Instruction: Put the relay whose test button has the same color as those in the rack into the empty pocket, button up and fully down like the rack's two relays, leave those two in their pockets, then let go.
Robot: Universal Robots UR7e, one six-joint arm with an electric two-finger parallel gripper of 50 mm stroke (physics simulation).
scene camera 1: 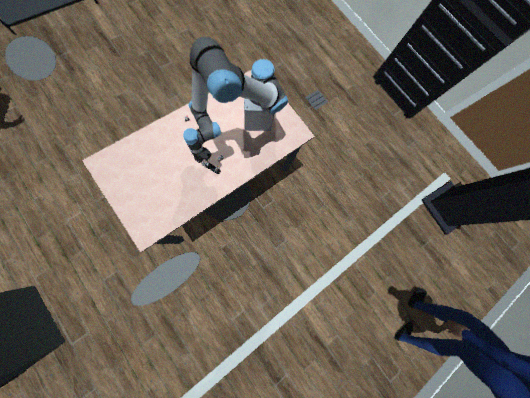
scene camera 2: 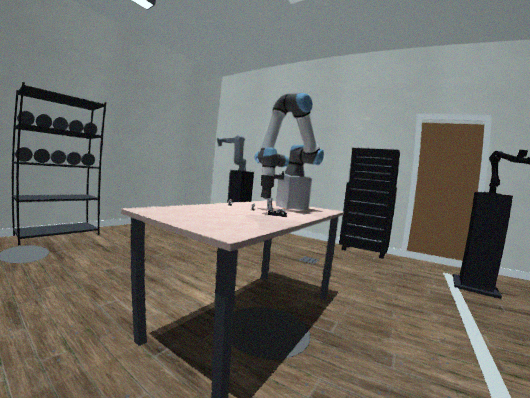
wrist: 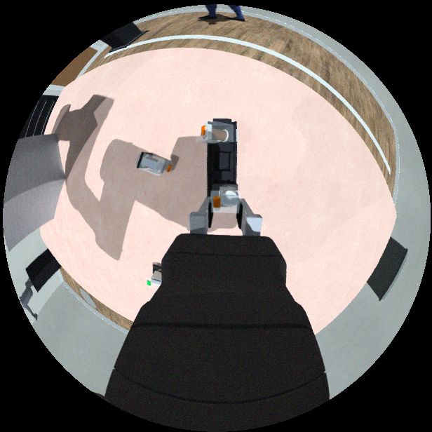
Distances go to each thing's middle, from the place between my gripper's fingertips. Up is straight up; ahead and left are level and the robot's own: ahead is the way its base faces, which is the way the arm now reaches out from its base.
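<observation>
Black rack (wrist: 221, 157): 40 mm to the left of my hand, 30 mm behind it, 20 mm below it.
</observation>
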